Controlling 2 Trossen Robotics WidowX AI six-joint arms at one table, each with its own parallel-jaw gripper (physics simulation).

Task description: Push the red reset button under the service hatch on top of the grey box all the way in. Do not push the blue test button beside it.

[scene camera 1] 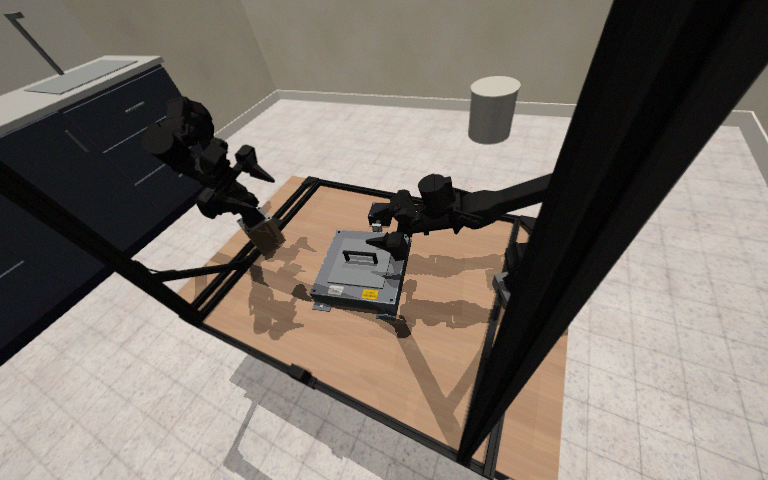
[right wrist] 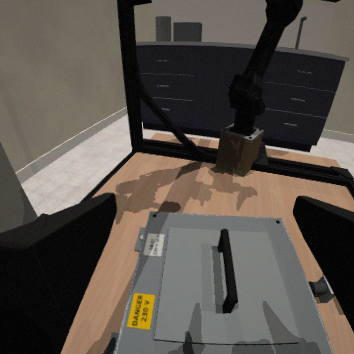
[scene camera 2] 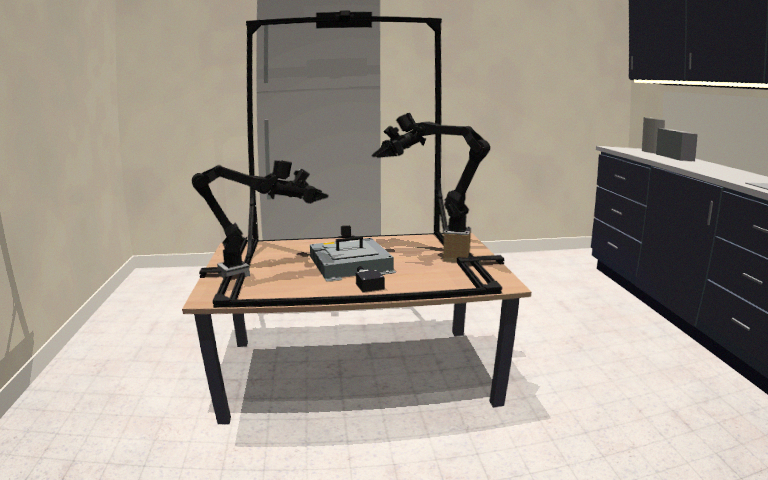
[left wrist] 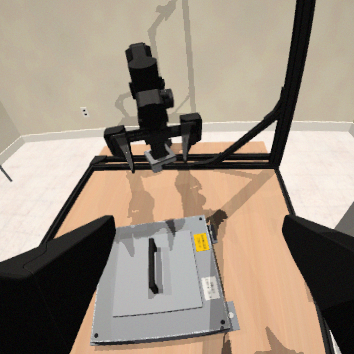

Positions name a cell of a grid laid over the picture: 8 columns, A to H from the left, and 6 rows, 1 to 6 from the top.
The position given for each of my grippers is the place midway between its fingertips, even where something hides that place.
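Observation:
My left gripper (scene camera 1: C3) is open and holds nothing, and you can also see my left gripper (left wrist: E4). There's my right gripper (scene camera 1: D3) too, and the other views that show my right gripper are the right wrist view (right wrist: E4), scene camera 2 (scene camera 2: D3) and the left wrist view (left wrist: D3). As for things, I can see a service hatch (scene camera 1: D4) and a grey box (scene camera 1: E4). The service hatch also shows in the right wrist view (right wrist: E5), in scene camera 2 (scene camera 2: D4) and in the left wrist view (left wrist: D5).

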